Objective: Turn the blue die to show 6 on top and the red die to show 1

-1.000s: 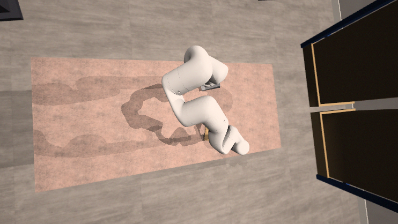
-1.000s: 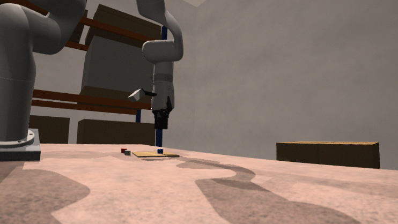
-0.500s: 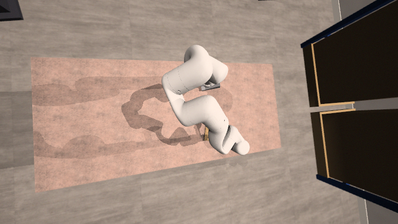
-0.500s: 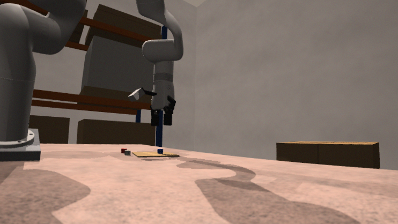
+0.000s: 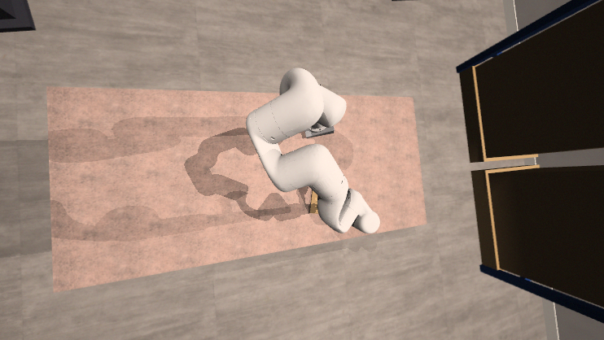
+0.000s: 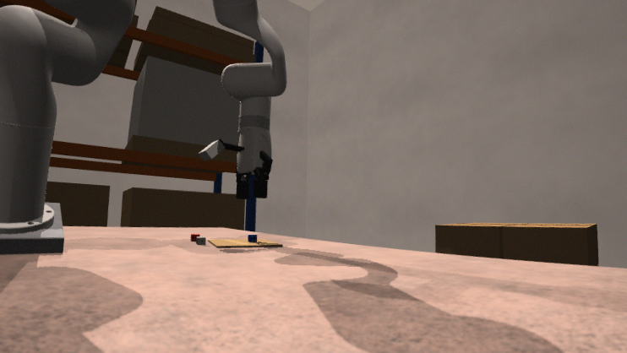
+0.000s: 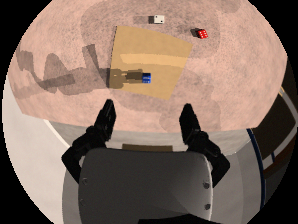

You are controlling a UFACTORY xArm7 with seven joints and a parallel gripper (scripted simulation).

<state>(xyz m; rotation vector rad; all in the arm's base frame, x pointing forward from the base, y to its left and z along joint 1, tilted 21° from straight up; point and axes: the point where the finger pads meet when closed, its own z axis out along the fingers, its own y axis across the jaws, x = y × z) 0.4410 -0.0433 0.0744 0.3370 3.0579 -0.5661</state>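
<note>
Now: hand 8 cm past the red die, 11 cm to the right of it and 11 cm above it. Round my hand: tan mat 2 cm behind, 11 cm below; blue die 1 cm to the right, 10 cm below; white die 11 cm behind, 3 cm to the left, 11 cm below.
</note>
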